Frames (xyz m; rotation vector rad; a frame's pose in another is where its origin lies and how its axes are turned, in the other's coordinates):
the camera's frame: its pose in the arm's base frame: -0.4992 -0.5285 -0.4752 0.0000 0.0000 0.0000
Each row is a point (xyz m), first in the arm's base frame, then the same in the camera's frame.
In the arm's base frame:
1: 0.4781 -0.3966 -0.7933
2: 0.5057 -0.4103 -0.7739
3: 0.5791 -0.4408 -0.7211
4: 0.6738 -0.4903 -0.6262
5: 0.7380 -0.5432 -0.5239
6: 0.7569 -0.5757 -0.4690
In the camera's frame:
1: 0.9773 0.1319 -0.3181
2: 1.0049 0.1182 -0.2987
3: 1.0783 0.0877 -0.2459
4: 1.1730 0.0382 -0.1510
5: 1.2372 -0.0147 -0.0487
6: 1.2561 -0.0472 0.0062

